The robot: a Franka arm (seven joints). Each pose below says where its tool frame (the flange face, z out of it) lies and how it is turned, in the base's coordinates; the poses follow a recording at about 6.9 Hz.
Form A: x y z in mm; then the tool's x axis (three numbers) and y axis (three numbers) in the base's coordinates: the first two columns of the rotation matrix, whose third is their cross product.
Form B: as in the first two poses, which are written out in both.
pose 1, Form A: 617.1, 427.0, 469.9, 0.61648, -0.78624, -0.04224, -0.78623, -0.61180, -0.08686
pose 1, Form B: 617.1, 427.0, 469.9, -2.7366, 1.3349, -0.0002
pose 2, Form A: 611.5, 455.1, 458.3, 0.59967, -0.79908, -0.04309, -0.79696, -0.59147, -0.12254
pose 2, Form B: 611.5, 455.1, 458.3, -2.6927, 1.3503, -0.0248
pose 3, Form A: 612.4, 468.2, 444.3, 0.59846, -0.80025, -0.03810, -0.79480, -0.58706, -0.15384
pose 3, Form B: 612.4, 468.2, 444.3, -2.6678, 1.3411, -0.0527
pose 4, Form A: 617.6, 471.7, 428.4, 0.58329, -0.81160, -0.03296, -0.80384, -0.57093, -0.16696
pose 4, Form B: 617.6, 471.7, 428.4, -2.6466, 1.3618, -0.0706
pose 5, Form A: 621.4, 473.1, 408.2, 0.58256, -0.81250, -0.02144, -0.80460, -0.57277, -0.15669
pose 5, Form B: 621.4, 473.1, 408.2, -2.6594, 1.3684, -0.0792
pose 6, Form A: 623.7, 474.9, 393.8, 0.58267, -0.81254, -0.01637, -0.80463, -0.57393, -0.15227
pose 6, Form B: 623.7, 474.9, 393.8, -2.6652, 1.3706, -0.0830
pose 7, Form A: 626.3, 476.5, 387.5, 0.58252, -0.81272, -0.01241, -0.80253, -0.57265, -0.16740
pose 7, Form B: 626.3, 476.5, 387.5, -2.6543, 1.3650, -0.0985
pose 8, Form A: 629.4, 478.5, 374.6, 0.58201, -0.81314, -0.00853, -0.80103, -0.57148, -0.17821
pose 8, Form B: 629.4, 478.5, 374.6, -2.6466, 1.3616, -0.1109
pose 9, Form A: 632.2, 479.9, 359.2, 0.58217, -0.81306, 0.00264, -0.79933, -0.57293, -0.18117
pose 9, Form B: 632.2, 479.9, 359.2, -2.6490, 1.3609, -0.1278
